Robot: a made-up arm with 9 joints. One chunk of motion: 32 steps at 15 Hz.
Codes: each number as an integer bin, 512 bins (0 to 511) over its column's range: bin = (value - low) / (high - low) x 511, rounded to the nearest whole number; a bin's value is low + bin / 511 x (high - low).
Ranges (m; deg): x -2.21..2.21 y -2.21..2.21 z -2.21..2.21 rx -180..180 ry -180..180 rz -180..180
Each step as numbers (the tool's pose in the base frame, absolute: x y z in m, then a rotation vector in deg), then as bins.
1 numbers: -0.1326 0.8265 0.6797 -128.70 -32.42 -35.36
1 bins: 240 351 334 73 209 205
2 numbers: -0.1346 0.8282 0.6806 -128.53 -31.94 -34.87
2 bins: 240 351 334 73 210 206
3 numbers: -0.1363 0.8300 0.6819 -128.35 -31.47 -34.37
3 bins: 240 351 334 73 211 207
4 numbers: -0.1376 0.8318 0.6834 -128.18 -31.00 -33.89
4 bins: 240 352 335 74 211 207
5 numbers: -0.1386 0.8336 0.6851 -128.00 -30.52 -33.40
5 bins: 239 352 335 74 212 208
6 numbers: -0.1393 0.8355 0.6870 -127.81 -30.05 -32.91
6 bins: 239 352 335 74 213 209
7 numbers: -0.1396 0.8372 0.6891 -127.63 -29.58 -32.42
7 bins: 239 352 335 74 214 209
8 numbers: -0.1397 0.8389 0.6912 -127.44 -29.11 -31.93
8 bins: 239 352 335 75 214 210
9 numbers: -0.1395 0.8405 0.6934 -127.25 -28.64 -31.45
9 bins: 239 353 336 75 215 211
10 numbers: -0.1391 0.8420 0.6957 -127.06 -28.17 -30.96
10 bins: 239 353 336 75 216 212
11 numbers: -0.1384 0.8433 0.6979 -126.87 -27.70 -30.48
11 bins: 239 353 336 75 216 212
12 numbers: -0.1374 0.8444 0.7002 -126.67 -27.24 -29.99
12 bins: 240 353 336 76 217 213
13 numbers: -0.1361 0.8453 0.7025 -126.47 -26.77 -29.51
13 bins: 240 353 337 76 218 214
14 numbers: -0.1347 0.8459 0.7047 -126.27 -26.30 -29.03
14 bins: 240 353 337 76 218 214
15 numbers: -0.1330 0.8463 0.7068 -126.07 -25.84 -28.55
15 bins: 240 353 337 77 219 215
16 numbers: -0.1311 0.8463 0.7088 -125.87 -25.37 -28.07
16 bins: 240 353 337 77 219 216
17 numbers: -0.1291 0.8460 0.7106 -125.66 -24.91 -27.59
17 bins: 241 353 338 77 220 216
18 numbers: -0.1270 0.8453 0.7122 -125.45 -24.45 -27.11
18 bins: 241 353 338 77 221 217
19 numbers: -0.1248 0.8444 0.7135 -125.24 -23.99 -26.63
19 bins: 241 353 338 78 221 218
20 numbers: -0.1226 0.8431 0.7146 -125.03 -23.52 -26.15
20 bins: 241 353 338 78 222 218
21 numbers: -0.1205 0.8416 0.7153 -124.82 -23.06 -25.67
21 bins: 242 353 338 78 223 219
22 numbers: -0.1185 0.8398 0.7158 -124.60 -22.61 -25.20
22 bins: 242 353 338 79 223 220
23 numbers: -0.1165 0.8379 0.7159 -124.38 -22.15 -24.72
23 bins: 242 352 338 79 224 220
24 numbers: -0.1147 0.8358 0.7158 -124.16 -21.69 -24.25
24 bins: 242 352 338 79 225 221
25 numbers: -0.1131 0.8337 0.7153 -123.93 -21.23 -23.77
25 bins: 242 352 338 80 225 222
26 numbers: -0.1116 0.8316 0.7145 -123.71 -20.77 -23.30
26 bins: 243 352 338 80 226 222
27 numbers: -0.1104 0.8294 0.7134 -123.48 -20.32 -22.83
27 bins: 243 351 338 80 227 223
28 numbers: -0.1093 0.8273 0.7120 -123.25 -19.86 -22.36
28 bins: 243 351 338 81 227 224
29 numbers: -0.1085 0.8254 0.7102 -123.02 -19.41 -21.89
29 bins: 243 351 338 81 228 224
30 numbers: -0.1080 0.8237 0.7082 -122.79 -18.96 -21.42
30 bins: 243 351 337 81 229 225
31 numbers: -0.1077 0.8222 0.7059 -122.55 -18.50 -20.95
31 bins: 243 351 337 82 229 226
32 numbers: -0.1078 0.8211 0.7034 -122.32 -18.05 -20.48
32 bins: 243 350 337 82 230 226
